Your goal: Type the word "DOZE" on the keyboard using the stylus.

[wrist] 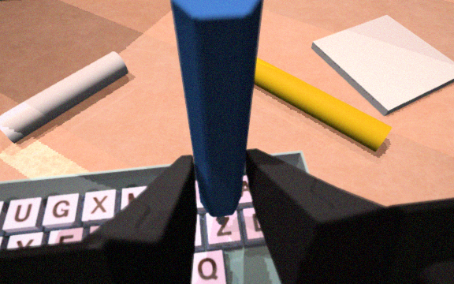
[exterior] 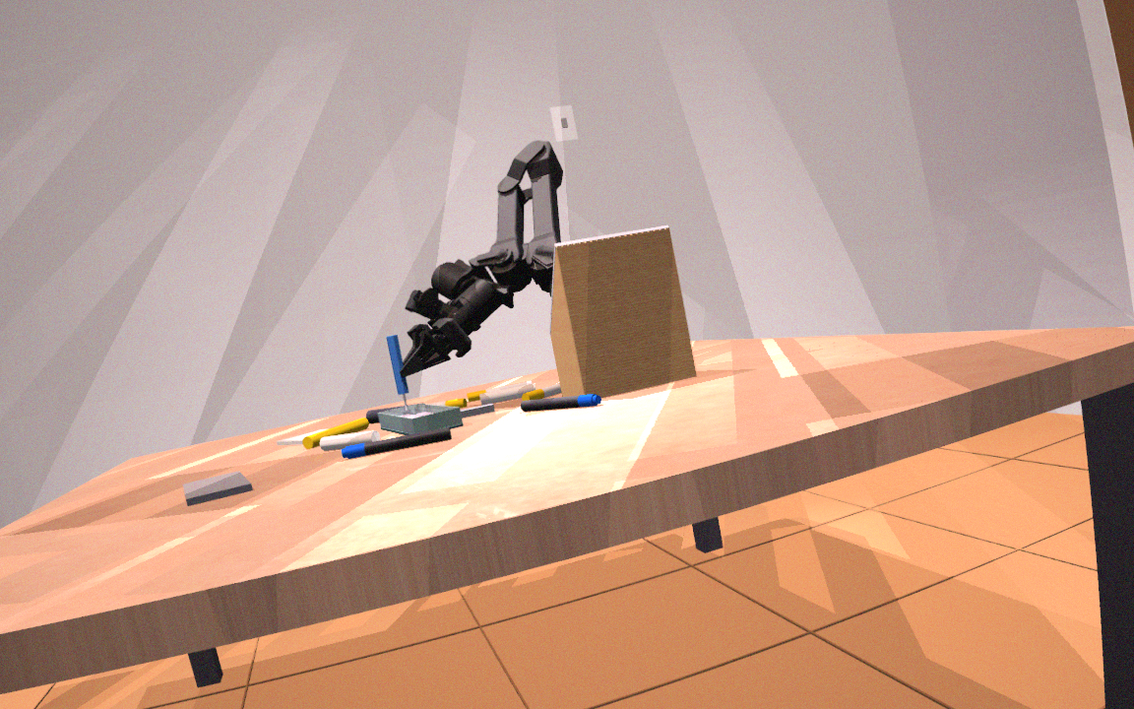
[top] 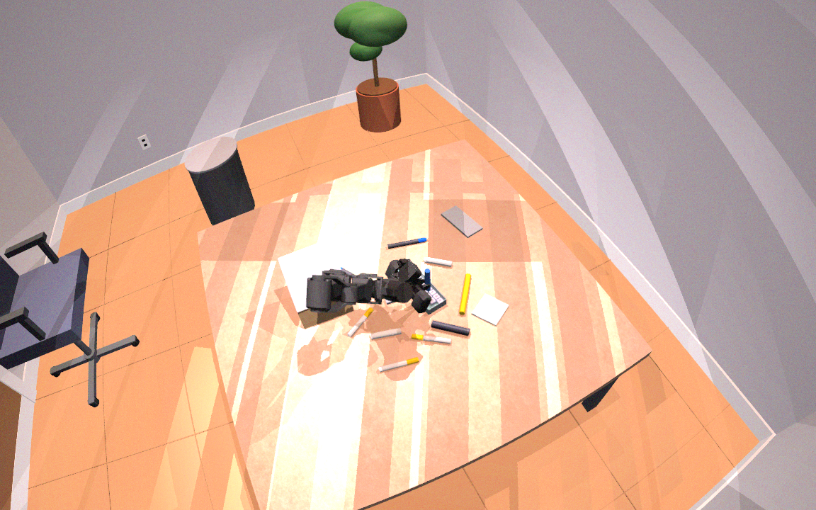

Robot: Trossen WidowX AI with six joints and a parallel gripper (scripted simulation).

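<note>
Now: the yellow marker 110 mm ahead of my gripper tip, 50 mm to the right of it and 70 mm below it. The rest, counted from my gripper tip: dark pen: 140 mm to the right, 70 mm below; blue stylus: 20 mm below; white note: 150 mm ahead, 140 mm to the right, 80 mm below.
</note>
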